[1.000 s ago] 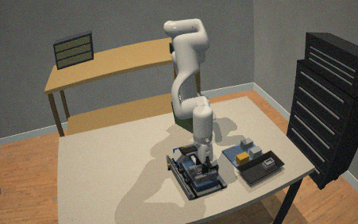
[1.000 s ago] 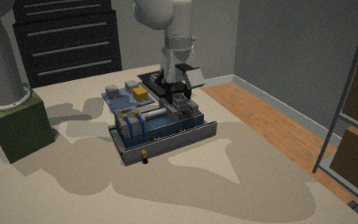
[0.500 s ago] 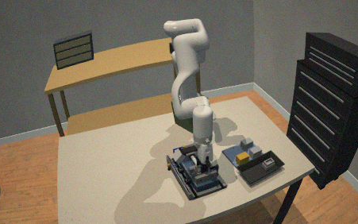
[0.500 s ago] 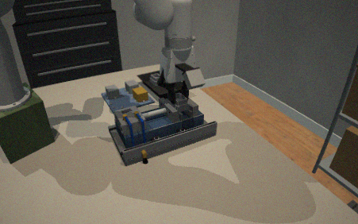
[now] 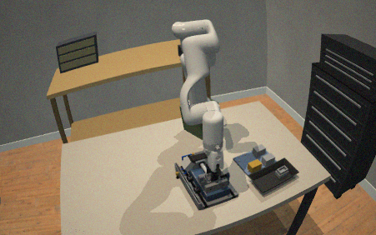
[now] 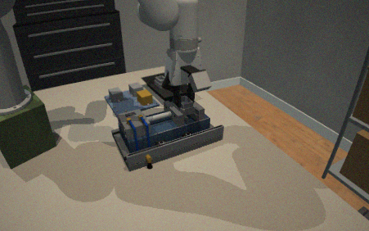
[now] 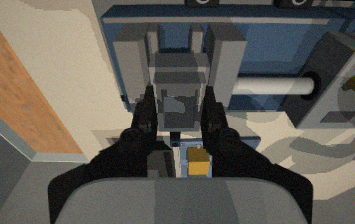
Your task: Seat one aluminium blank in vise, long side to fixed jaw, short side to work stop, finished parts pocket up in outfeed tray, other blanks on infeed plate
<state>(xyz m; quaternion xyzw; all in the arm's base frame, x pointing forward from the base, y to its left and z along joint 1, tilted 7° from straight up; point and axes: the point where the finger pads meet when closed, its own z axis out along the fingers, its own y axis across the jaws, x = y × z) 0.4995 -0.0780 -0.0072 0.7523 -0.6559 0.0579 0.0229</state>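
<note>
Right now my hand is 24 cm to the right of the brass blank, 10 cm above it and 8 cm past it.
</note>
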